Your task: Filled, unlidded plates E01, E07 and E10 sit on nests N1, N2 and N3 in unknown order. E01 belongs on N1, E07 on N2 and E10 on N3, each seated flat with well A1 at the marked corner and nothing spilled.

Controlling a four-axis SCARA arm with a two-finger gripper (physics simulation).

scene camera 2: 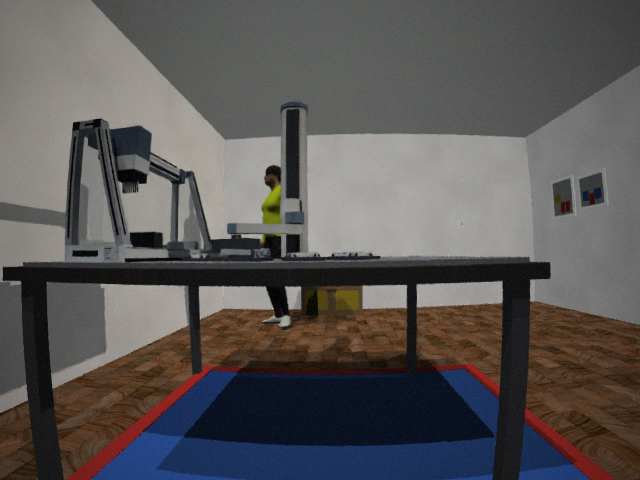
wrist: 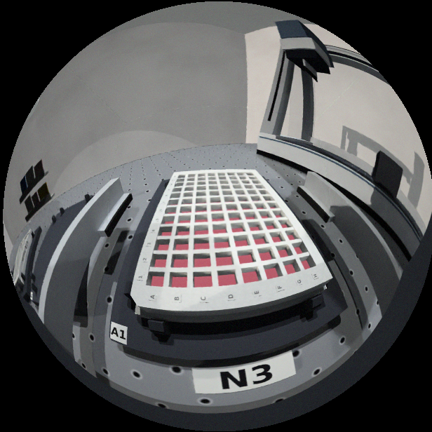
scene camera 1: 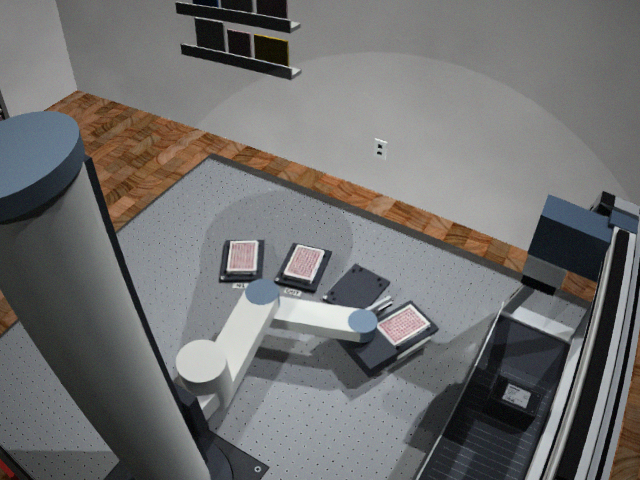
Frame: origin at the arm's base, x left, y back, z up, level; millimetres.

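Where they show: gripper, fingertip midpoint: [scene camera 2: 205, 252] [scene camera 1: 409, 318].
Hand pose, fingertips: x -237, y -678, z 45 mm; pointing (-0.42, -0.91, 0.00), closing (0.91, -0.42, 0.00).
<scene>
After its pixels a point has its place.
Nest N1 [scene camera 1: 224, 264] @[x 315, y -595, z 25 mm] bears a white plate [scene camera 1: 242, 256] @[x 280, y -640, z 38 mm] with red wells. Another plate [scene camera 1: 305, 262] @[x 110, y -715, z 39 mm] sits on the neighbouring nest [scene camera 1: 320, 269] @[x 65, y -726, z 25 mm], whose label I cannot read. The dark nest [scene camera 1: 356, 285] @[x -52, y -726, z 24 mm] beside it, N2, bears no plate. A third plate [scene camera 1: 403, 324] @[x -230, y -659, z 37 mm] [wrist: 220, 235] sits on nest N3 [scene camera 1: 432, 327] @[x -301, y -698, z 25 mm] [wrist: 175, 343], looking level, its A corner by the A1 tag [wrist: 118, 333]. Red shows in its wells. My gripper [scene camera 1: 399, 326] @[x -237, y -678, z 45 mm] [wrist: 217, 178] is open, its fingers on either side of this plate, with gaps. No plate names are readable; finger height is unclear.
A gantry machine [scene camera 1: 573, 232] @[x -542, y -698, z 491 mm] [scene camera 2: 131, 142] @[x -496, y -778, z 439 mm] stands at the right in scene camera 1, with a dark deck holding a black box [scene camera 1: 512, 400] @[x -569, y -513, z 133 mm]. My arm's column [scene camera 1: 98, 330] @[x -73, y 15, z 673 mm] [scene camera 2: 293, 155] @[x 6, y -77, z 574 mm] stands on the table [scene camera 2: 273, 275] @[x 84, y -1050, z -15 mm]. A person in yellow [scene camera 2: 271, 206] stands behind the column in scene camera 2.
</scene>
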